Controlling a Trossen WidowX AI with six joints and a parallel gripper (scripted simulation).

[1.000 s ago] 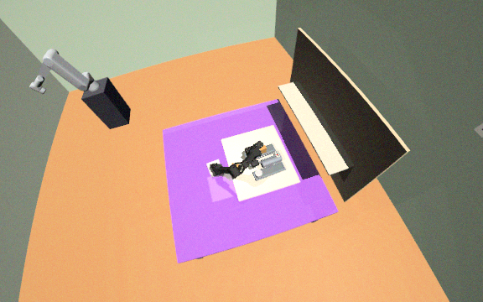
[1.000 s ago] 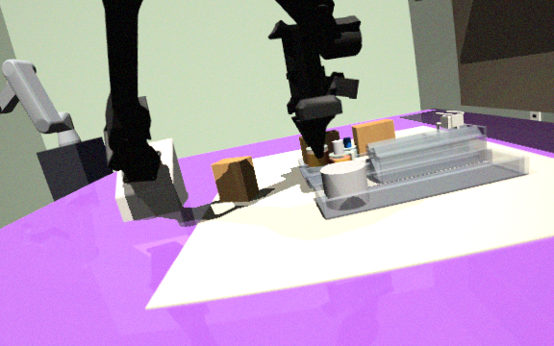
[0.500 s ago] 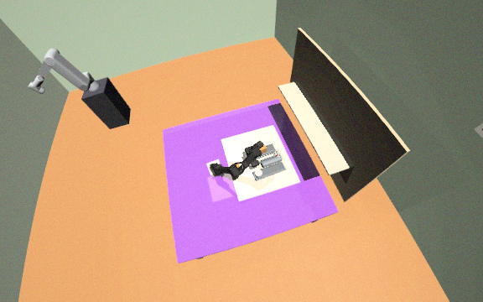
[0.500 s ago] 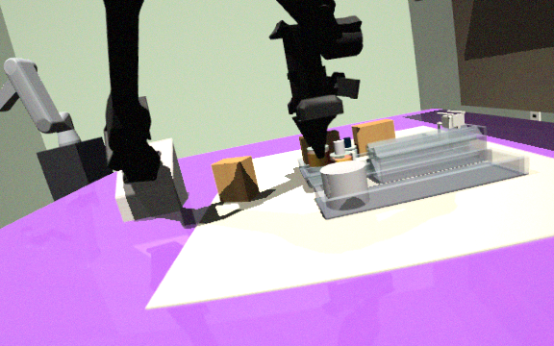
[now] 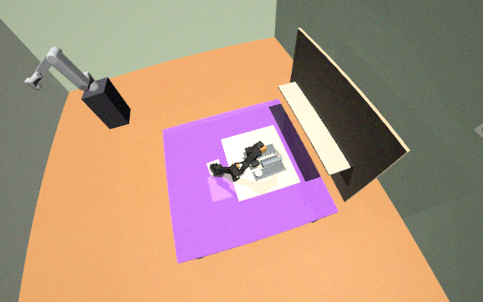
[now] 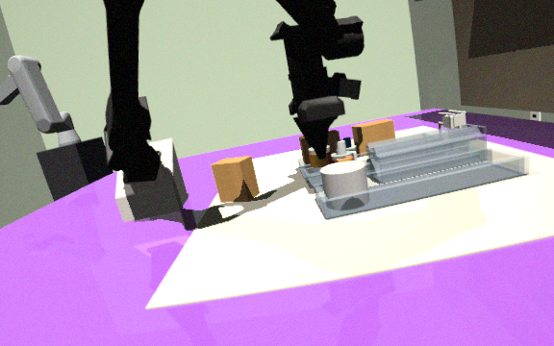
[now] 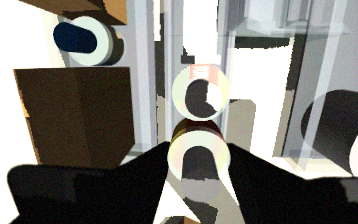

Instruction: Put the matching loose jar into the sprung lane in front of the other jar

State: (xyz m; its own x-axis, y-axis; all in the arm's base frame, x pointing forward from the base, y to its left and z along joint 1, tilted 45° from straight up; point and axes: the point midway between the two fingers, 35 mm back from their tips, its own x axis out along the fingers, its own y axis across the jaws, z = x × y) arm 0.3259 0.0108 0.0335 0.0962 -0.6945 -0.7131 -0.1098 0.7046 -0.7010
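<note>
The grey mat lies 6 cm ahead of my gripper tip, 5 cm below it and 3 cm to the left of it. From my gripper tip the other things lie so: clear lane rack 14 cm ahead, 3 cm below, 1 cm to the right; then grey cylinder 12 cm to the right, 2 cm below, 2 cm ahead; then brown box 15 cm behind, 1 cm to the right, 1 cm below.
</note>
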